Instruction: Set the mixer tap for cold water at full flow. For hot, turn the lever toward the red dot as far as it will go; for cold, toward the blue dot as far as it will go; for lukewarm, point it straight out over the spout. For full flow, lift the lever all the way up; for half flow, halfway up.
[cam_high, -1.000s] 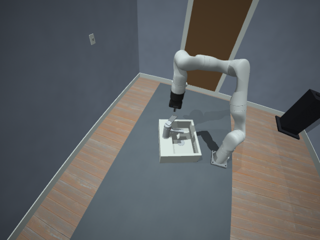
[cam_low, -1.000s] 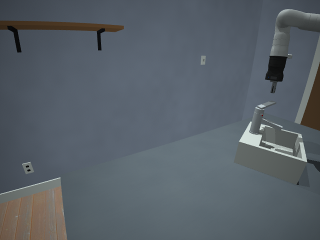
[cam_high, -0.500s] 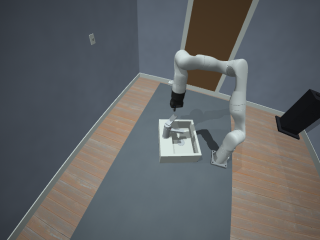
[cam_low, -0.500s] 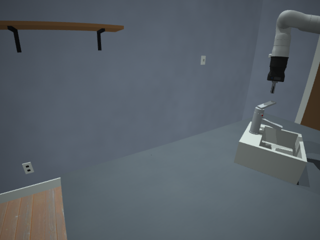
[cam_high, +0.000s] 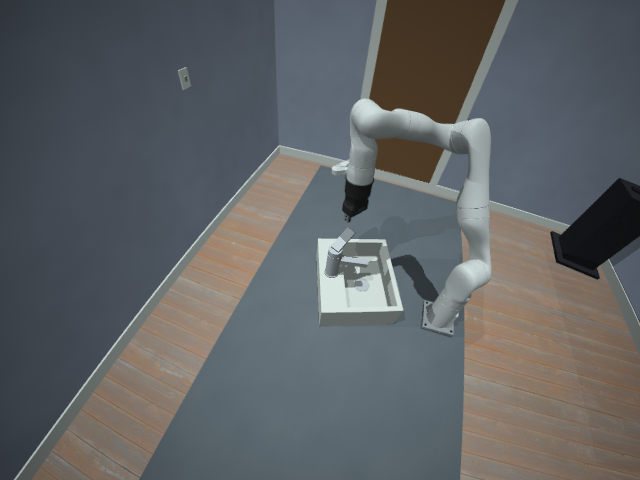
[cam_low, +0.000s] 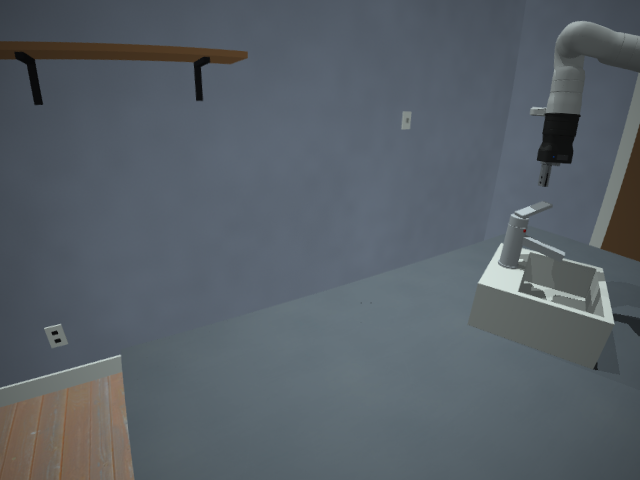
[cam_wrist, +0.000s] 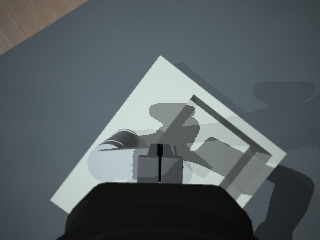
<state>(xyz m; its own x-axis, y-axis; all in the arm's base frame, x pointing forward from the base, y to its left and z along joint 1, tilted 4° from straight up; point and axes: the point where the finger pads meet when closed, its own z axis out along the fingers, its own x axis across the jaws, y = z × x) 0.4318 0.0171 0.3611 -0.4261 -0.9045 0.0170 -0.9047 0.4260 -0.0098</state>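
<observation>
The flat lever is 1 cm behind my hand, 3 cm to the left of it and 8 cm below it. The rest, counted from my hand: white basin 10 cm behind, 1 cm to the left, 32 cm below; grey mixer tap 1 cm behind, 5 cm to the left, 13 cm below.
</observation>
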